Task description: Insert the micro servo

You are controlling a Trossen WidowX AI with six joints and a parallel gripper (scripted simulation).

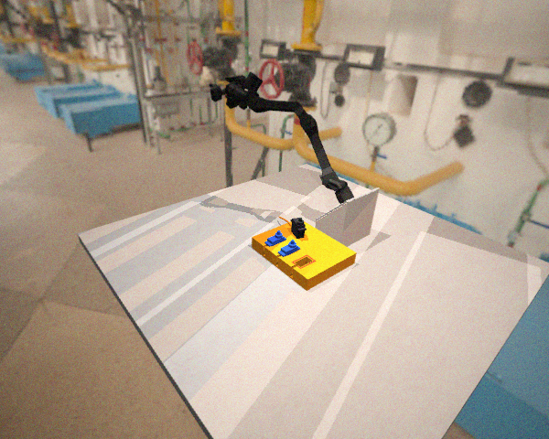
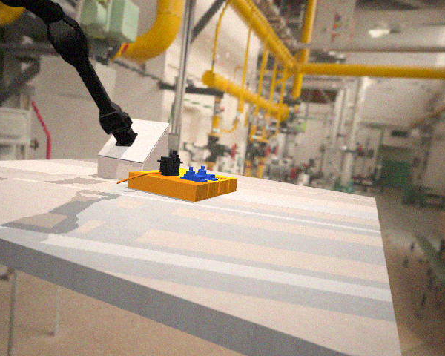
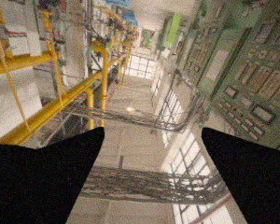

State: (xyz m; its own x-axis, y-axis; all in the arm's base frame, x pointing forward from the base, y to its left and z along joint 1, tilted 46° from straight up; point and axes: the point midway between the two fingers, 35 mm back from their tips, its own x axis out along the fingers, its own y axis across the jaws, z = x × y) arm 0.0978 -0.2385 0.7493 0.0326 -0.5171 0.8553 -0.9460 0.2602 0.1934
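The orange deck lies 73 cm to the left of my gripper tip, 48 cm below it and 15 cm ahead of it.
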